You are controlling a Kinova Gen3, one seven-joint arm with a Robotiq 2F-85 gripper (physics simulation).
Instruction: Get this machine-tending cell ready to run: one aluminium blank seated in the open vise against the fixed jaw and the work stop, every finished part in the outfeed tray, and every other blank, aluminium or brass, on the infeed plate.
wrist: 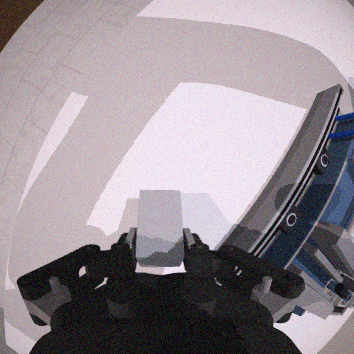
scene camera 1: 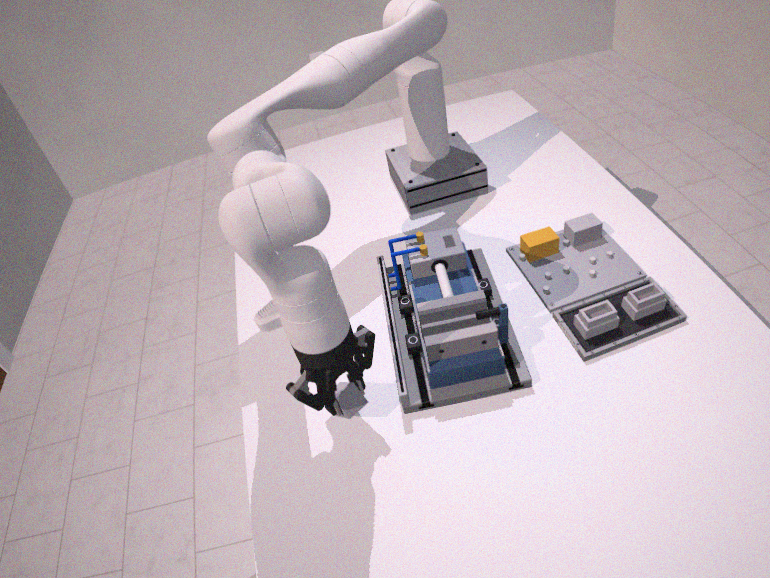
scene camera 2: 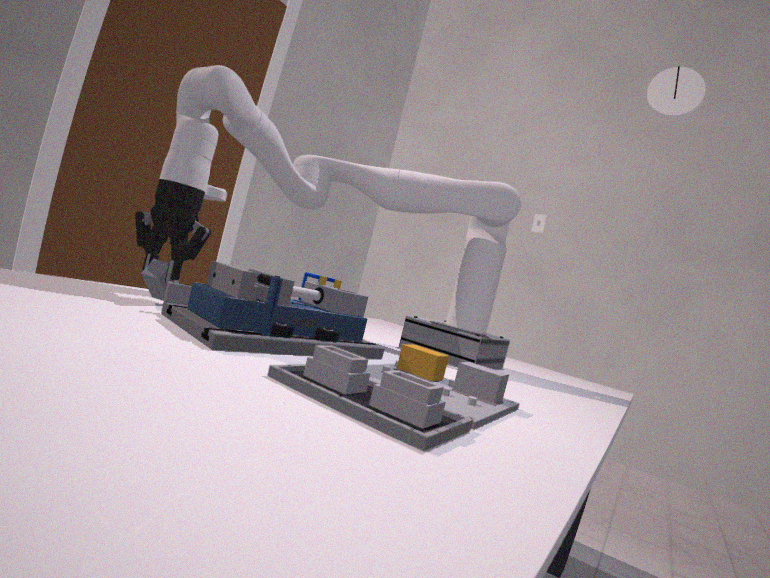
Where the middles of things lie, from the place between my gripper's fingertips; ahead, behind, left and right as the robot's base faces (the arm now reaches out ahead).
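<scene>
Outfeed tray (scene camera 2: 356,406): my hand is 4 cm above it, 5 cm past it and 44 cm to the right of it. Brass blank (scene camera 2: 423,362): 2 cm below my hand, 38 cm to the left of it, 24 cm behind it. Infeed plate (scene camera 1: 565,289): 3 cm below my hand, 43 cm to the left of it, 19 cm behind it.
</scene>
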